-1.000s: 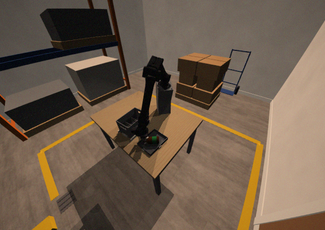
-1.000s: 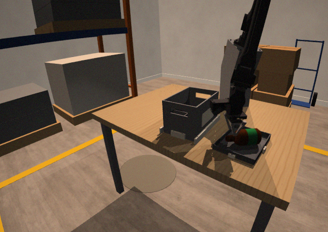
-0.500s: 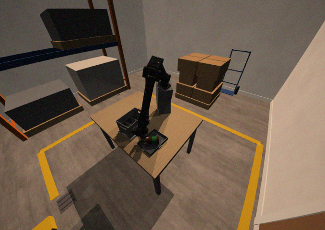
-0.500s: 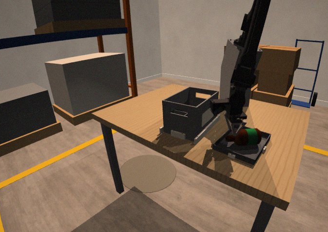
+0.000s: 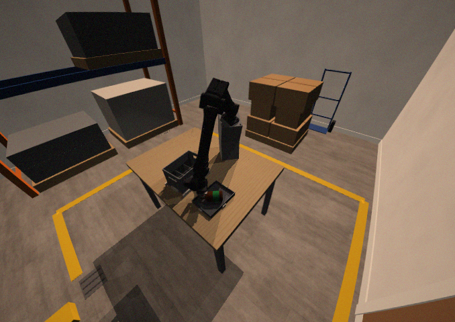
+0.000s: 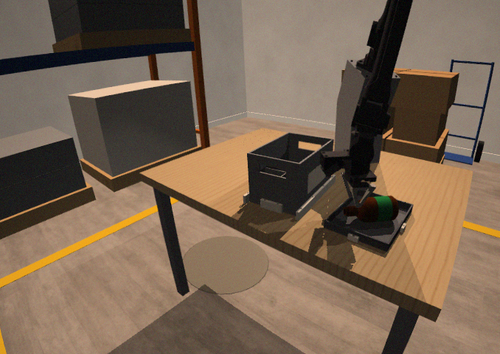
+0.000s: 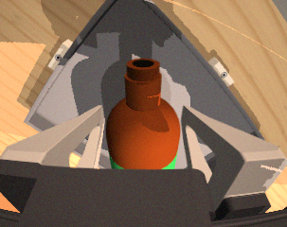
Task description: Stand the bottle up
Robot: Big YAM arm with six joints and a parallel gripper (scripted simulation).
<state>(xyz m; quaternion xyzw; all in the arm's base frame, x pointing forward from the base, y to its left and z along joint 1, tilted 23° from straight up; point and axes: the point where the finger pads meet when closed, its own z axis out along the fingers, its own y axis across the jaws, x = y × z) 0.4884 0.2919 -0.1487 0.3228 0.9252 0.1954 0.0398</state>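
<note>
The brown bottle is 4 cm behind my hand, 3 cm to the left of it and 4 cm below it. From my hand the other things lie so: tray 6 cm behind, 3 cm to the left, 7 cm below; dark crate 1 cm behind, 26 cm to the right.
</note>
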